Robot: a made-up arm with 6 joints.
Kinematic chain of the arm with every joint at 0, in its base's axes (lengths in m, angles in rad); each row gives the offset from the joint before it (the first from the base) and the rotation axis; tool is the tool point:
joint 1: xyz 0 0 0.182 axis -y
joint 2: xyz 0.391 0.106 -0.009 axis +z
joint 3: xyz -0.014 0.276 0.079 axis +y
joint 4: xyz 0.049 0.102 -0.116 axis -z
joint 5: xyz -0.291 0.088 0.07 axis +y
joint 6: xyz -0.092 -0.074 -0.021 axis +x
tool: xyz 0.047 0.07 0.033
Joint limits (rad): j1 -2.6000..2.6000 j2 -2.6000..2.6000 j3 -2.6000..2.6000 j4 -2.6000..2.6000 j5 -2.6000..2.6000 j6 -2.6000..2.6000
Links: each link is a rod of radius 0.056 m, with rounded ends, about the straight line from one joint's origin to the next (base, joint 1, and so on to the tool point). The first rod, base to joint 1, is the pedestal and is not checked.
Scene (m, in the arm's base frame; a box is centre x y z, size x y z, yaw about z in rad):
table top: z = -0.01
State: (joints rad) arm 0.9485 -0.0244 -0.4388 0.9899 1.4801 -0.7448
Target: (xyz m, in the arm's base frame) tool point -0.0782 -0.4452 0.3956
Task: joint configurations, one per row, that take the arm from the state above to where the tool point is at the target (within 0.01 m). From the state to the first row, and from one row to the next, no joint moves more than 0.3 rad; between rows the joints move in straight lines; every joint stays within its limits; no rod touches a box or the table.
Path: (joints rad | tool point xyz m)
1: 0.8992 0.2364 -0.2660 0.8309 1.4120 -0.8165 | 0.0419 0.7488 0.2813
2: 0.8500 0.4972 -0.0931 0.6720 1.3440 -0.8883 | -0.0895 0.6000 0.1396
3: 0.8007 0.7580 0.0797 0.5130 1.2759 -0.9600 | -0.1976 0.3952 0.0756
4: 0.7514 1.0188 0.2526 0.3541 1.2079 -1.0318 | -0.2575 0.1708 0.0935
5: 0.8352 1.2613 0.2663 0.3183 1.2590 -1.0448 | -0.2470 0.0068 0.0880
6: 0.9190 1.5037 0.2800 0.2826 1.3102 -1.0578 | -0.2125 -0.1458 0.1161
7: 1.0028 1.7461 0.2937 0.2468 1.3614 -1.0709 | -0.1652 -0.2770 0.1794
8: 1.0866 1.9886 0.3074 0.2111 1.4125 -1.0839 | -0.1168 -0.3788 0.2749
9: 1.1704 2.2310 0.3211 0.1754 1.4637 -1.0970 | -0.0782 -0.4452 0.3956

